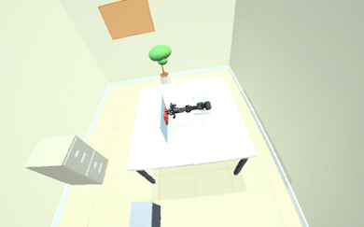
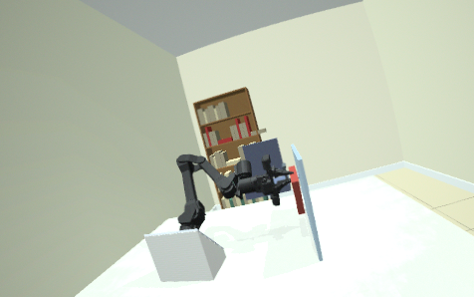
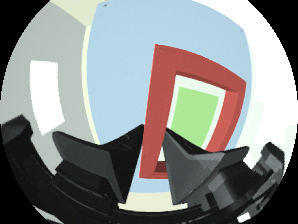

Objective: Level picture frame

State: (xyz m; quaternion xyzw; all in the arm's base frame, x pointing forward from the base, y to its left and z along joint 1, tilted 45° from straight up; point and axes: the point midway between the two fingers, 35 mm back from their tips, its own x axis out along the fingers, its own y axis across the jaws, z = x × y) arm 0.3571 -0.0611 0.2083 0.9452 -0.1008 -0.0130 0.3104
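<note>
The picture frame is 5 cm below my gripper tip, 1 cm to the left of it and 1 cm ahead of it. Also, from my gripper tip: wall panel 7 cm below, 2 cm ahead, 1 cm to the left.
</note>
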